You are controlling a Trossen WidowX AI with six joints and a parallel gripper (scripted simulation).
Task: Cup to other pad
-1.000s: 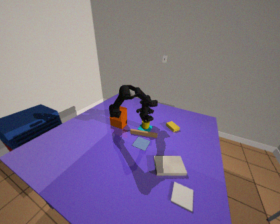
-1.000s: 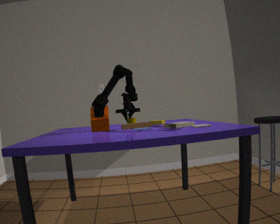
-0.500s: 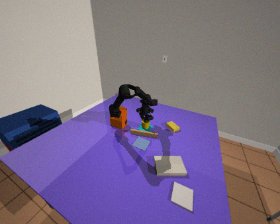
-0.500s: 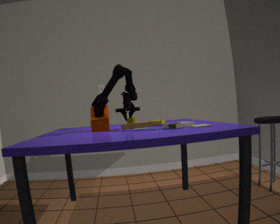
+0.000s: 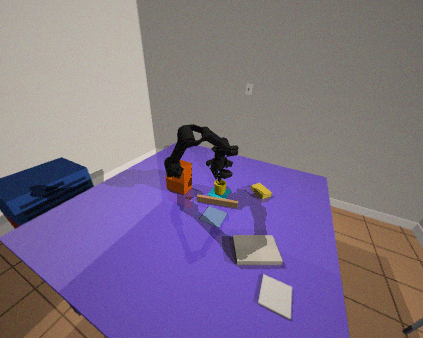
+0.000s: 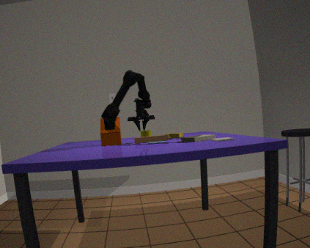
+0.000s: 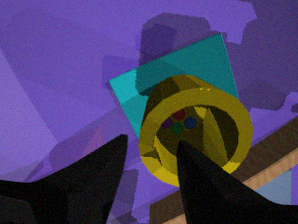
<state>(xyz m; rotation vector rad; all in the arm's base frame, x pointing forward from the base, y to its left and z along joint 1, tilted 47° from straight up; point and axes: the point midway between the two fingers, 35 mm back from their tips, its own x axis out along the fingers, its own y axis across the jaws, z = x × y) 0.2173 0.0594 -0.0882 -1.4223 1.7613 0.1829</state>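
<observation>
Right now my gripper tip is 4 cm above the yellow cup, 2 cm short of it and 1 cm to the left of it. Round my gripper tip: wooden plank (11 cm to the right, 6 cm below, 5 cm ahead); pale blue pad (21 cm to the right, 8 cm below, 7 cm ahead); teal pad (8 cm below, 3 cm ahead, 2 cm to the right).
</observation>
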